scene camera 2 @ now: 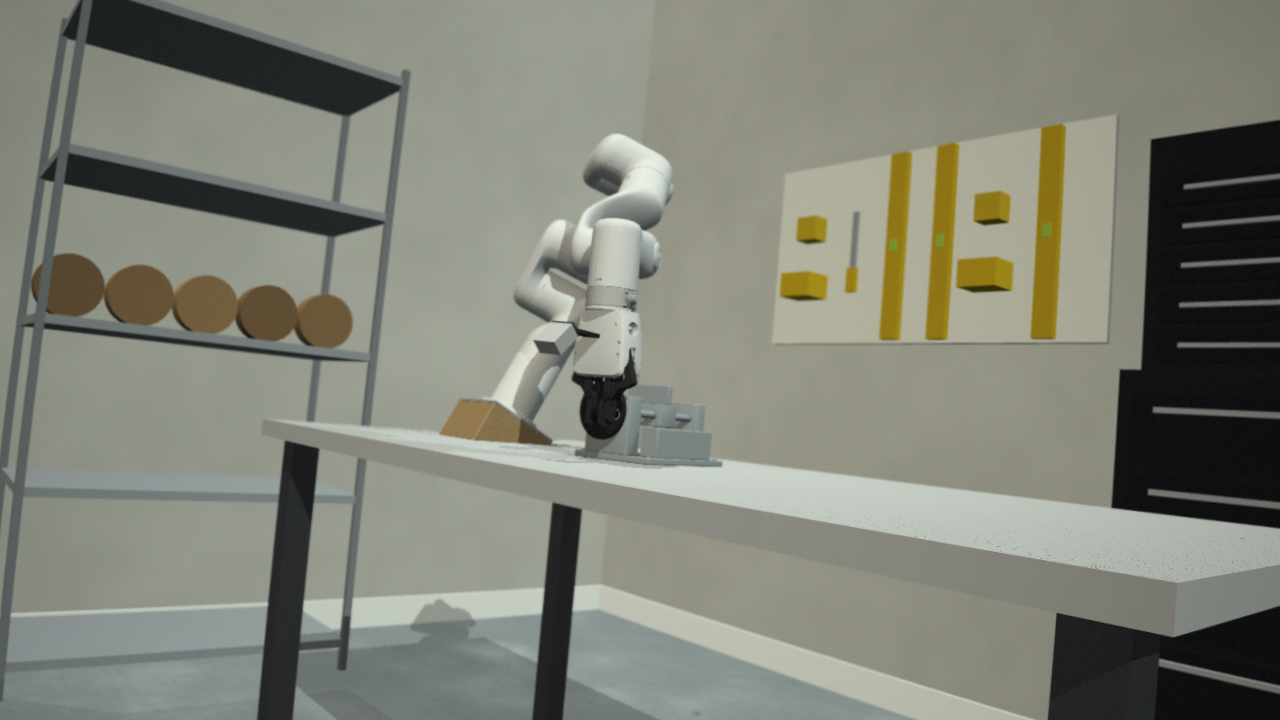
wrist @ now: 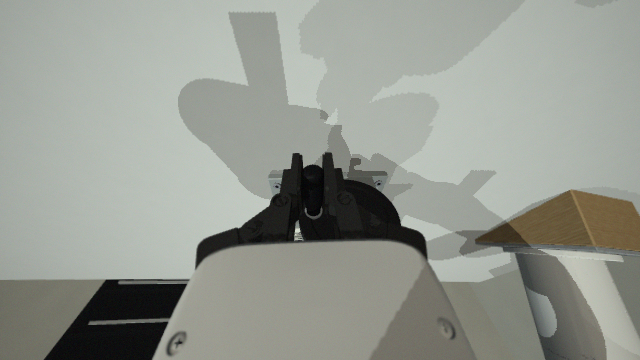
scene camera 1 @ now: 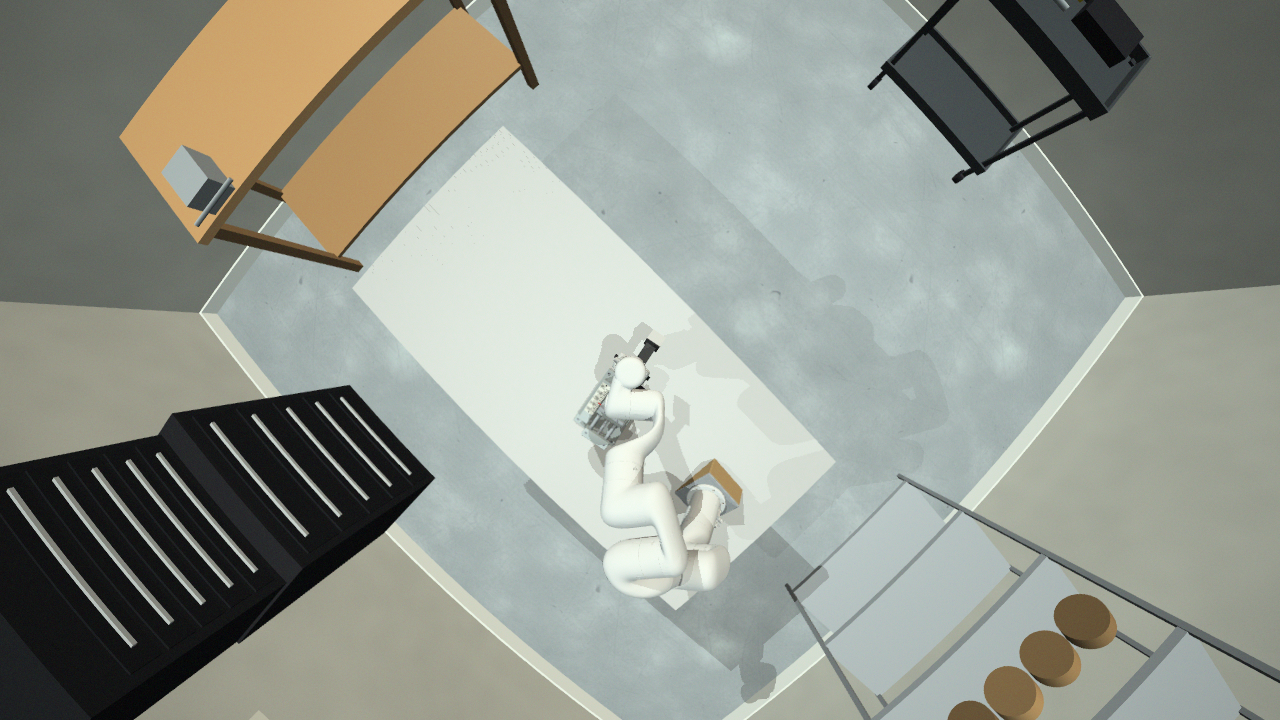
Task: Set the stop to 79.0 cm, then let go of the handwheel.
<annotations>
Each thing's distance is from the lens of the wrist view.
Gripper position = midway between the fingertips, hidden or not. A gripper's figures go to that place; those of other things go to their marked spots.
my gripper [wrist: 312, 166]: 0.14 m
black handwheel [wrist: 314, 225]: 0.15 m
</annotations>
